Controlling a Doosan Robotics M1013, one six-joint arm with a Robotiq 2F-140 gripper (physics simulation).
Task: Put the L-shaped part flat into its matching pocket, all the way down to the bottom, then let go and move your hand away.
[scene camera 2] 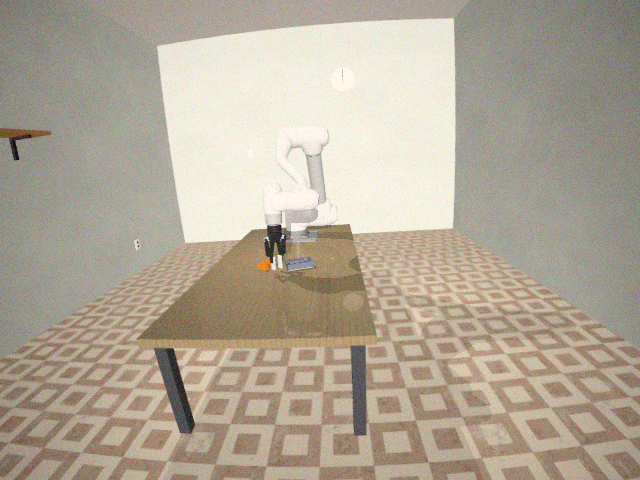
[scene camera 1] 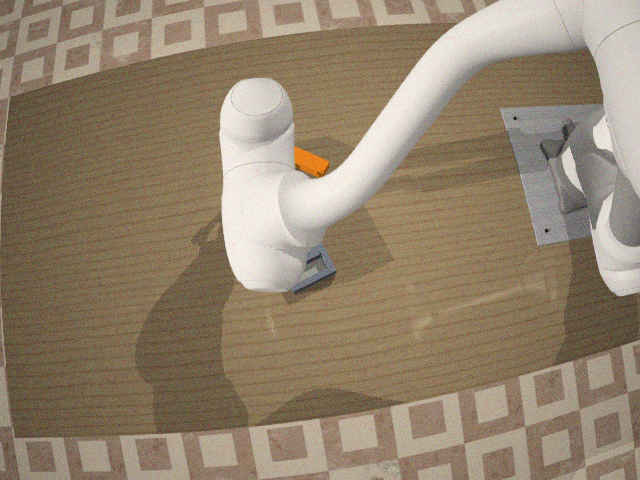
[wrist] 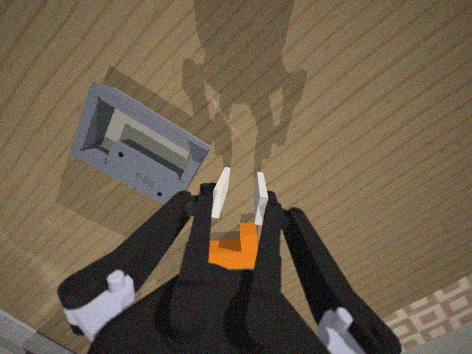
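Note:
On the table rests an orange L-shaped part. My gripper is here as well, and so is a grey pocket block.

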